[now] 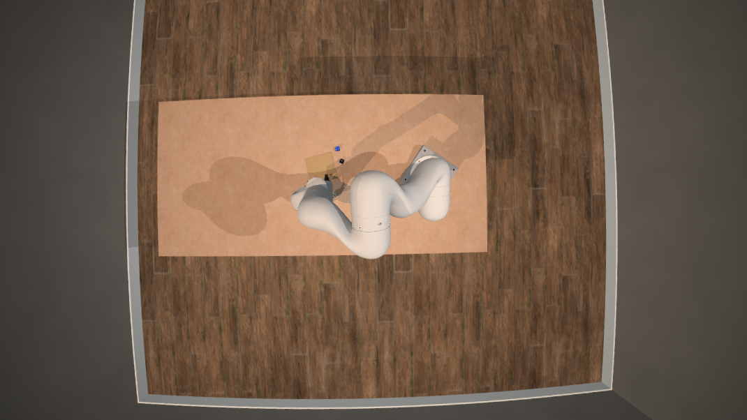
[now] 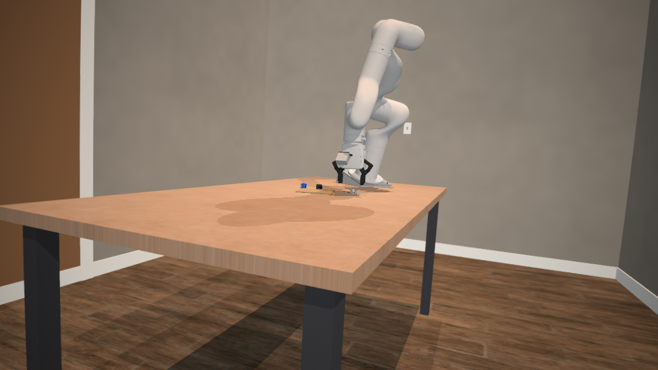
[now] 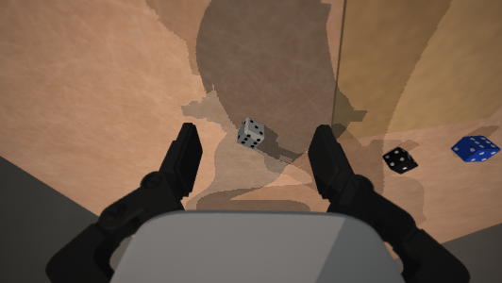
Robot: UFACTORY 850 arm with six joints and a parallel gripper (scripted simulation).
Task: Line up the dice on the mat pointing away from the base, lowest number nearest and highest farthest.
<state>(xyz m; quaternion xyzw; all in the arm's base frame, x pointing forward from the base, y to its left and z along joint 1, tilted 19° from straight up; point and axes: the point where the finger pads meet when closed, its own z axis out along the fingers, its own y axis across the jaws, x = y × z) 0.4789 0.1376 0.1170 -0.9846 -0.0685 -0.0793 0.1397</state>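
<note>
The white die is 40 mm below my hand and 20 mm behind it. Round my hand: black die 170 mm to the right, 40 mm below, 40 mm behind; then blue die 230 mm to the right, 40 mm below; then mat 120 mm to the right, 60 mm ahead, 50 mm below.
</note>
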